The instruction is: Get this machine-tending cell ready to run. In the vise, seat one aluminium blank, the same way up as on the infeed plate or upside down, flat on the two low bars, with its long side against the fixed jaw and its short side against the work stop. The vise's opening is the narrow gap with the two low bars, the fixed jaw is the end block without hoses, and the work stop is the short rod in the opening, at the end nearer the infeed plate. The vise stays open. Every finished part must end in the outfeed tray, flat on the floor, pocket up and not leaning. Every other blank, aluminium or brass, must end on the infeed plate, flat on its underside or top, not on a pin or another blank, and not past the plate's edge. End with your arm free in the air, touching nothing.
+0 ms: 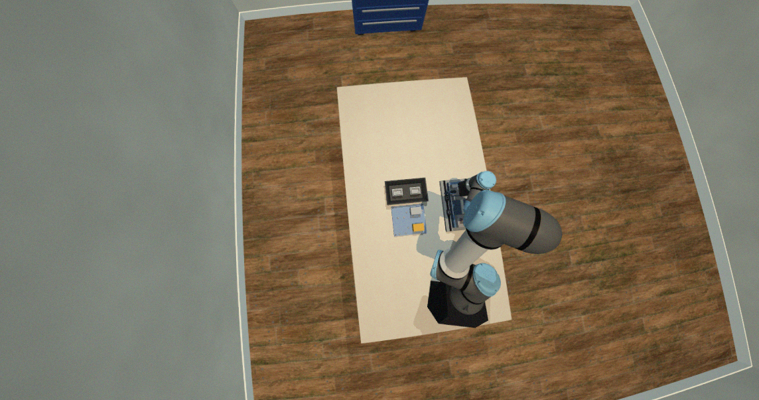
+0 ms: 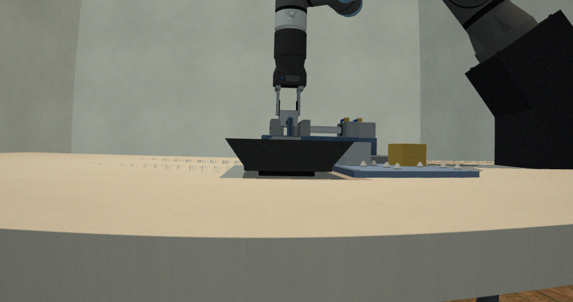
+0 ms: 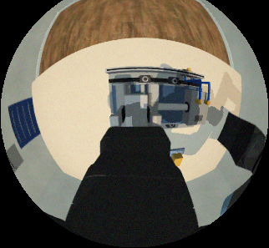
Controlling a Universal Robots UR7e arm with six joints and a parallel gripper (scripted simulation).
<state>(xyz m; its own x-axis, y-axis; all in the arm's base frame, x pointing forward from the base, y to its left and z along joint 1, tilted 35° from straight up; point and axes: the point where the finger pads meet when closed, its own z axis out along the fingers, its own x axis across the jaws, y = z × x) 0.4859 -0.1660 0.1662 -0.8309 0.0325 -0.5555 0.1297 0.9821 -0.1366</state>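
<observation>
My gripper is now 7 cm past the vise, 1 cm to the right of it and 9 cm above it. The rest, counted from my hand: hose end block (16 cm behind, 3 cm to the left, 5 cm below); then brass blank (14 cm behind, 28 cm to the left, 10 cm below).
</observation>
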